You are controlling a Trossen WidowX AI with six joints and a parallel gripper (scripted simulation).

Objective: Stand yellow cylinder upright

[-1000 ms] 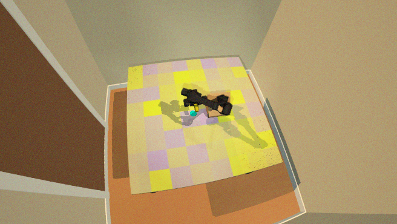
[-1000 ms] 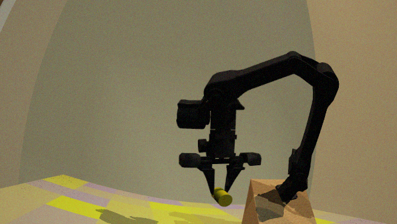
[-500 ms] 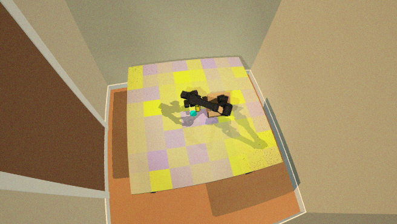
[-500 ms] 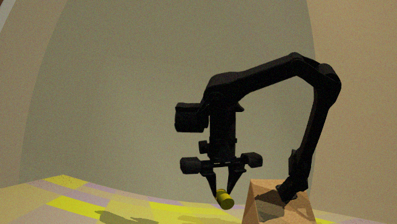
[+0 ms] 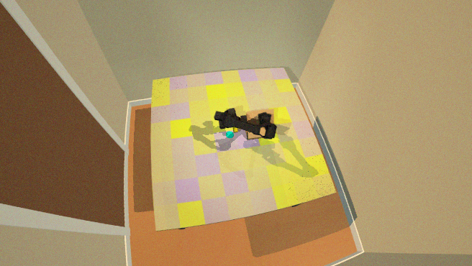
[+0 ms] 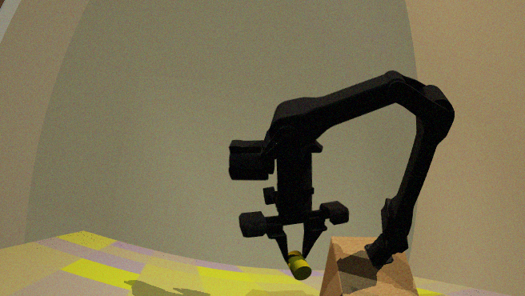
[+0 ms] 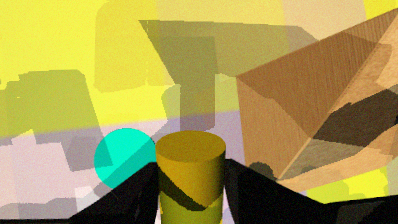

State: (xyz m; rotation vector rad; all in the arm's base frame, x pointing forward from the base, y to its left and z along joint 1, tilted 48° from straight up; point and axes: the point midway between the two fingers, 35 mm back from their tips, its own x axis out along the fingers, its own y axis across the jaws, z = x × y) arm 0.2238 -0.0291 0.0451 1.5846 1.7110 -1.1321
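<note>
My gripper tip is 3 cm short of the cyan circle, 1 cm to the right of it and 13 cm above it. Also, from my gripper tip: yellow tall cylinder 2 cm to the left, 1 cm below.
</note>
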